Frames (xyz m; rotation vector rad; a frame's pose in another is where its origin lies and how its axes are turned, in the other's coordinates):
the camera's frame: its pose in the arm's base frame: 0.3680 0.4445 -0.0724 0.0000 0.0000 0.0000
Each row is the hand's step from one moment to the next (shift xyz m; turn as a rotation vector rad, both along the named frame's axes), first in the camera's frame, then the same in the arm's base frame.
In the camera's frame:
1: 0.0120 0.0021 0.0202 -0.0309 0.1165 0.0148
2: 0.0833 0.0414 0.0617 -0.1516 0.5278 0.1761
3: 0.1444 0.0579 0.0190 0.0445 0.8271 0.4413
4: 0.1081 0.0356 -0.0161 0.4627 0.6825 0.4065
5: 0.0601 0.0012 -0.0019 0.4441 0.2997 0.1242
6: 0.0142 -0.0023 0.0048 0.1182 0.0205 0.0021
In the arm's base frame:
1: 0.0120 0.0021 0.0202 -0.0309 0.1165 0.0148
2: 0.0833 0.0414 0.0617 -0.1516 0.5278 0.1761
3: 0.1444 0.0579 0.0190 0.0445 0.8271 0.4413
4: 0.1081 0.0356 -0.0161 0.4627 0.6825 0.4065
5: 0.0601 0.0012 -0.0019 0.4441 0.2997 0.1242
6: 0.0142 -0.0023 0.0048 0.1182 0.0205 0.0021

